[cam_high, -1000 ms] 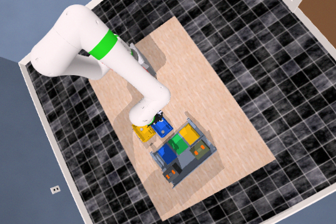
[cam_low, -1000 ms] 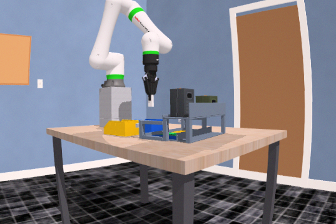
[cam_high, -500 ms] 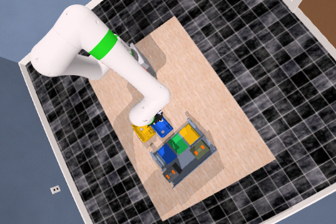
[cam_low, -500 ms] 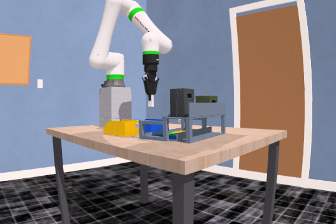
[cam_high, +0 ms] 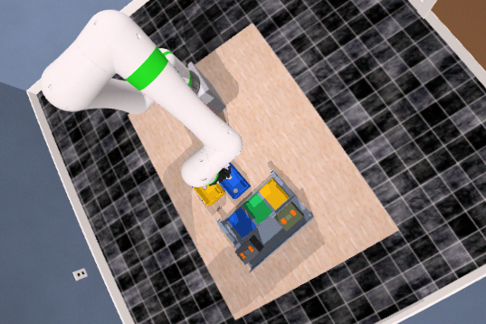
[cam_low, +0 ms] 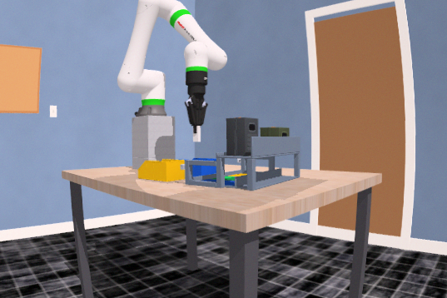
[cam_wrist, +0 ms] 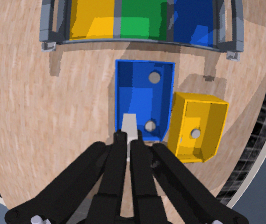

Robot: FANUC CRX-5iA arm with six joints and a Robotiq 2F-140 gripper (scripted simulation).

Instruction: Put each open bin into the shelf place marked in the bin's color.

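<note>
The yellow bin is 30 mm behind my hand, 160 mm to the right of it and 140 mm below it. The rest, counted from my hand: dark box (340 mm ahead, 60 mm to the right, 20 mm below); then blue bin (20 mm to the right, 140 mm below).
</note>
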